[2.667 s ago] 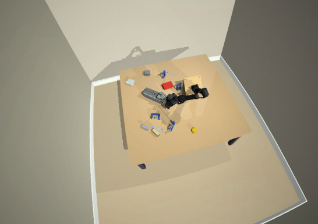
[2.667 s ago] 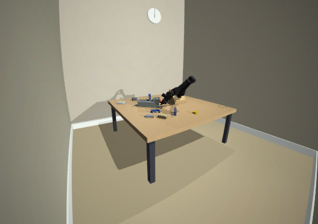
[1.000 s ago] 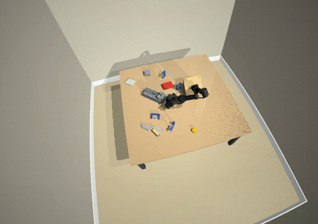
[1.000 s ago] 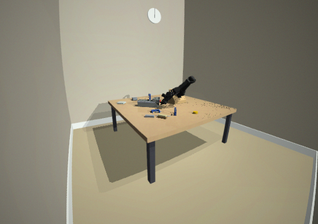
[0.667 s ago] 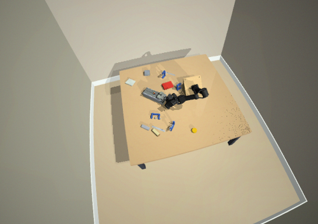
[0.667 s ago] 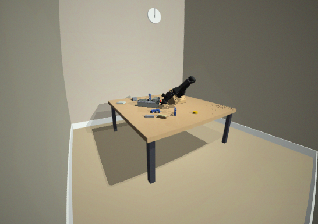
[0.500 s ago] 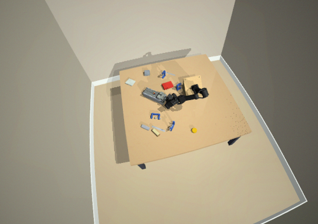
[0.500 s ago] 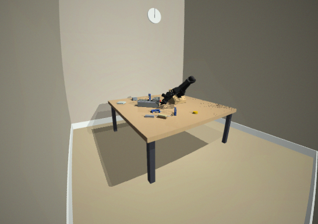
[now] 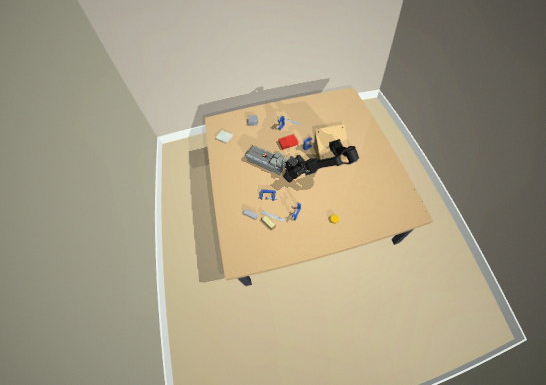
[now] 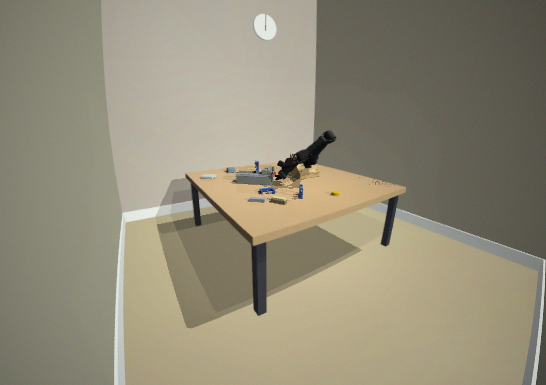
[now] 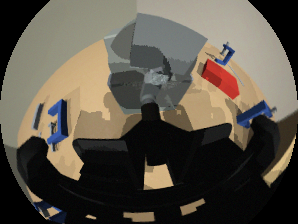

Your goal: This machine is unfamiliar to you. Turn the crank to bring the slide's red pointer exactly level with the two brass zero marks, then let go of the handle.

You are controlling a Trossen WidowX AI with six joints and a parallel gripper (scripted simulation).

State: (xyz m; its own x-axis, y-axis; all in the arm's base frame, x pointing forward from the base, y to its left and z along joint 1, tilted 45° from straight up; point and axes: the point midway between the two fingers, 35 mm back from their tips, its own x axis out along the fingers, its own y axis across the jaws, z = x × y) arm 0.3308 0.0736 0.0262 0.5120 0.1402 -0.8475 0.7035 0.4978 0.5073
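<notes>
Right now my gripper tip is 30 mm below the dark crank handle, 10 mm to the right of it and 10 mm past it. Also, from my gripper tip: red pointer: 110 mm to the right, 110 mm ahead, 50 mm above; tan block: 320 mm to the left, 190 mm ahead, 10 mm below; yellow disc: 410 mm to the left, 190 mm behind, 20 mm below.
</notes>
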